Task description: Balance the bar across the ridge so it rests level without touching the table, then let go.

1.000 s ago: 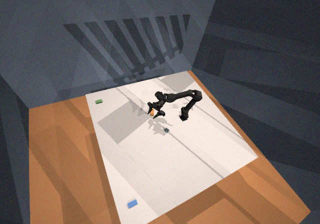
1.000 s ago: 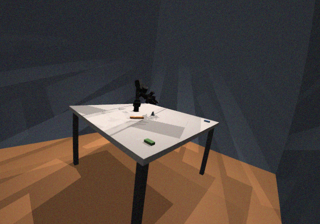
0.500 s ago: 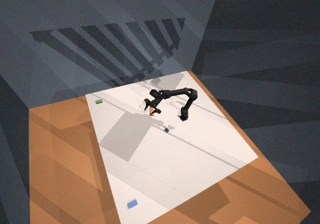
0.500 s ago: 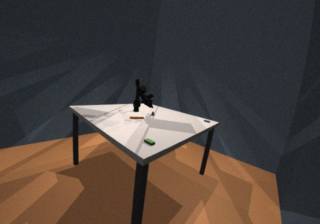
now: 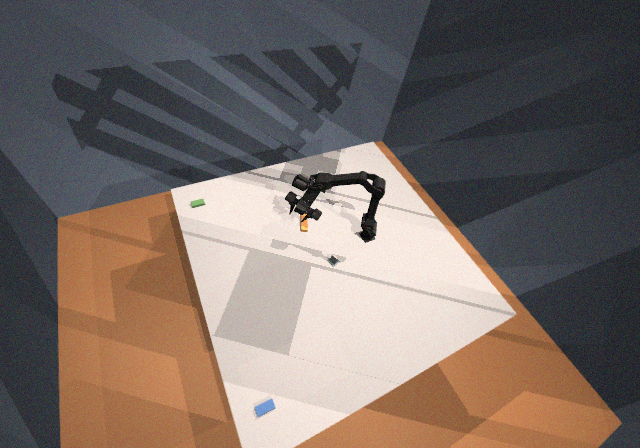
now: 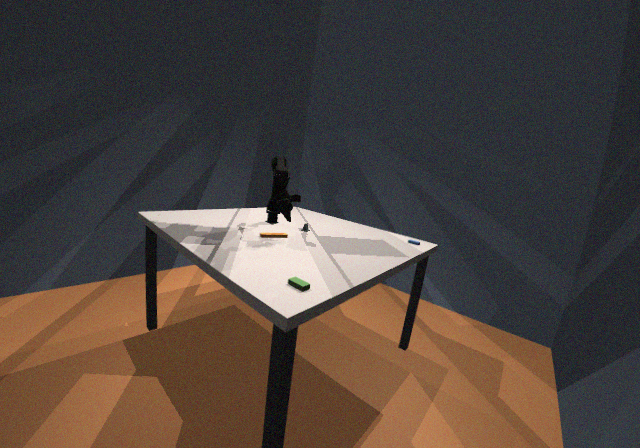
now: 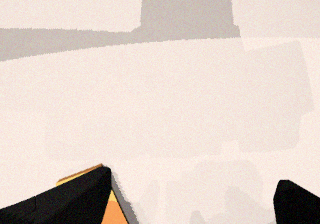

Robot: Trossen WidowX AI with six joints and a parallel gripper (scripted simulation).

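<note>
The orange bar is 9 cm below my gripper tip, 7 cm behind it and 3 cm to the right of it. Also, from my gripper tip: blue block 68 cm to the left, 40 cm ahead, 9 cm below; then green block 40 cm ahead, 32 cm to the right, 9 cm below.
</note>
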